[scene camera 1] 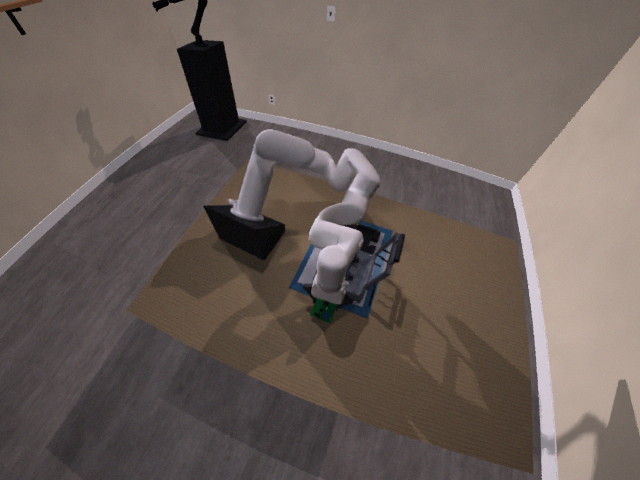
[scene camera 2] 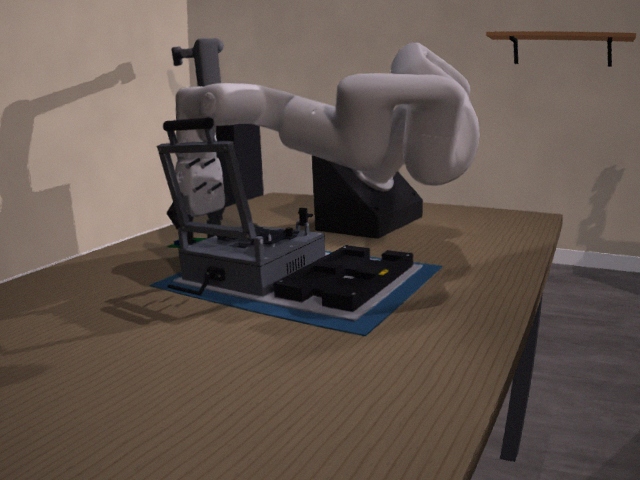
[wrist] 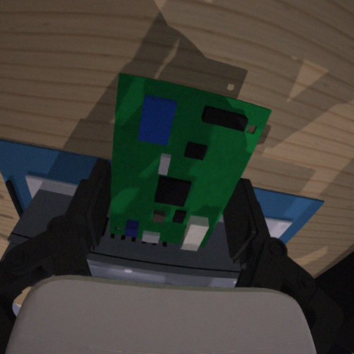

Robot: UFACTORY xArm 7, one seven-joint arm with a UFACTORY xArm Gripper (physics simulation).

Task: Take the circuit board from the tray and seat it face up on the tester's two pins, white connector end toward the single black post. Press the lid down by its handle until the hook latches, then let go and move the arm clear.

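Pixels of known places: gripper, fingertip midpoint: (scene camera 1: 326,303); arm's base at its link origin: (scene camera 1: 247,215) (scene camera 2: 369,171).
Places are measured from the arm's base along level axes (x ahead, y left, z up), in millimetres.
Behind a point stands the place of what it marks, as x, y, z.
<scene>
The green circuit board (scene camera 1: 324,311) @[380, -222, -90] (scene camera 2: 195,239) @[351, -228, -91] (wrist: 172,182) is held component side up, beside the tester and above the table. In the wrist view its white connector (wrist: 196,233) is at the end nearer the tester. My gripper (wrist: 171,185) is shut on the board's two long edges; the fingers are partly hidden behind the lid in scene camera 2. The grey tester (scene camera 2: 227,271) @[497, -35, -87] (wrist: 220,252) has its lid (scene camera 2: 239,191) @[519, 17, 44] raised, with the black handle (scene camera 1: 398,248) @[530, -67, 151] (scene camera 2: 188,124) @[543, -49, 145] on top. The black tray (scene camera 2: 338,299) @[503, 157, -103] shows no board in it. The two pins and single post cannot be told apart.
The tester and tray stand on a white and blue mat (scene camera 2: 361,327) @[538, 207, -122]. A small black upright part (scene camera 2: 303,214) @[337, 14, -29] stands at the tester's edge near the tray. A black cable (scene camera 2: 191,290) @[530, -88, -116] leaves the tester's side. The arm's black base (scene camera 1: 248,237) @[54, -89, 3] (scene camera 2: 351,206) @[112, 2, -61] stands behind.
</scene>
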